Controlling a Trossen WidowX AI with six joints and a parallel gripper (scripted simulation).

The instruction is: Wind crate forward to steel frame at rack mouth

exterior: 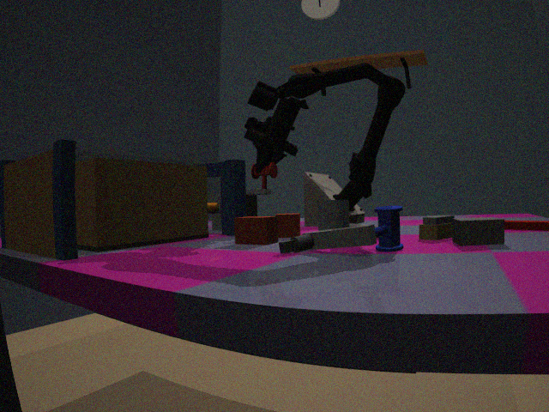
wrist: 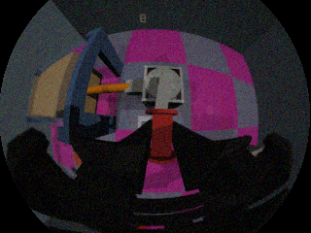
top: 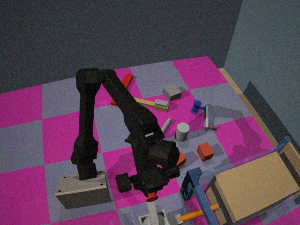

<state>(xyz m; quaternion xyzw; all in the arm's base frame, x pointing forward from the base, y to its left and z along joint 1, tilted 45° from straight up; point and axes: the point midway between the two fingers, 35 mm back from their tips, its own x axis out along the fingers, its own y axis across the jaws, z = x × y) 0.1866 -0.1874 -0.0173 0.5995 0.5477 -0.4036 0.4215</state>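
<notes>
The blue steel frame is 150 mm ahead of my gripper tip, 80 mm to the right of it and 40 mm below it. From my gripper tip the other things lie so: winch handle with red hub (20 mm to the right, 40 mm below); winch (20 mm behind, 100 mm to the right, 110 mm below); red knob (10 mm to the left, 10 mm below).
</notes>
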